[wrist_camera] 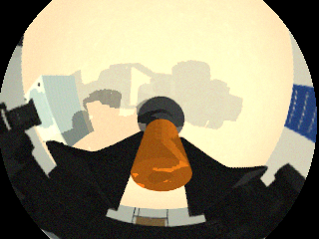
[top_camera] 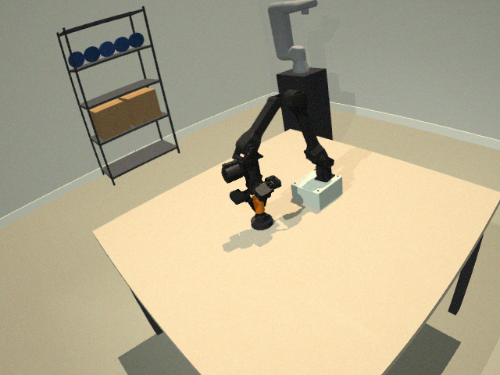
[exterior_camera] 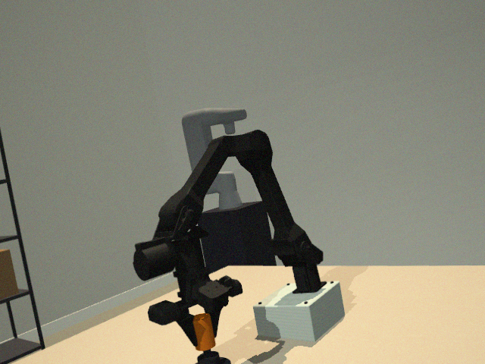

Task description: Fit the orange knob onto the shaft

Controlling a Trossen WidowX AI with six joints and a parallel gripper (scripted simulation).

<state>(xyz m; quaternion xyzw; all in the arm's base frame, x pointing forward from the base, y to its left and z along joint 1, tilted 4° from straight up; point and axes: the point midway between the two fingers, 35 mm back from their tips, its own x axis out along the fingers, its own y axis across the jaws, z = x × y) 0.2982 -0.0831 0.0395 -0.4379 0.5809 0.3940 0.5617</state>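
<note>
My gripper tip is 2 cm below the orange knob. From my gripper tip the other things lie so: dark round pedestal 4 cm below.
</note>
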